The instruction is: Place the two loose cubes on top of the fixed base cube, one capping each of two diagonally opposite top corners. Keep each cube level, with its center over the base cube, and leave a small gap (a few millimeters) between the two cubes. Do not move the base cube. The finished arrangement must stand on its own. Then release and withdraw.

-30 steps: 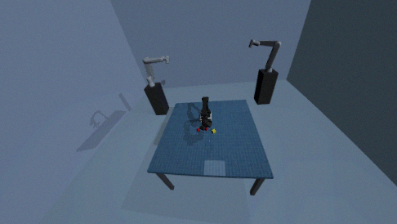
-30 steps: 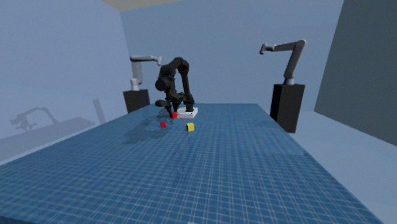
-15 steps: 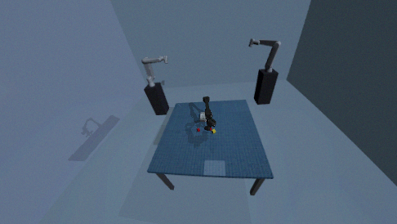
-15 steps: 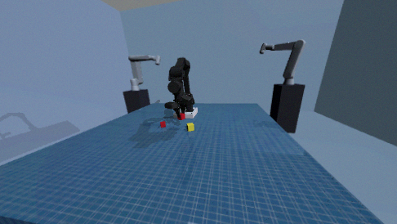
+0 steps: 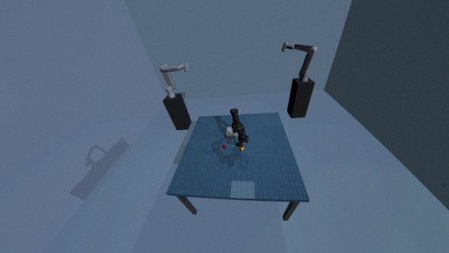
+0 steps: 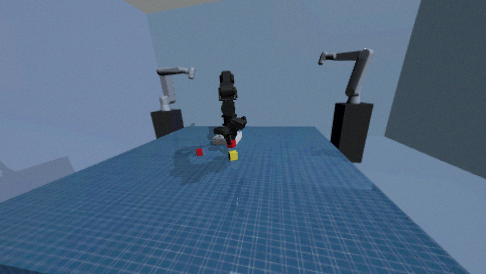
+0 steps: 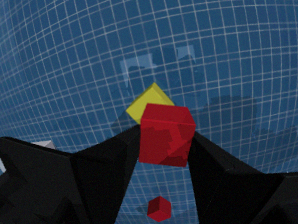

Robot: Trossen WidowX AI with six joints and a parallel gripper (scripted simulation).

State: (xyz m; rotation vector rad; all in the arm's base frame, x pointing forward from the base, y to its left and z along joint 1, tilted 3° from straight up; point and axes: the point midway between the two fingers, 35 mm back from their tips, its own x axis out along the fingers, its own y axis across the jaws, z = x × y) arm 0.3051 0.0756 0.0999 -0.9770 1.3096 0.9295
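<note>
Right now the yellow base cube is 2 cm behind my gripper tip and 7 cm below it. The rest, counted from my gripper tip: red cube (right at my gripper tip).
</note>
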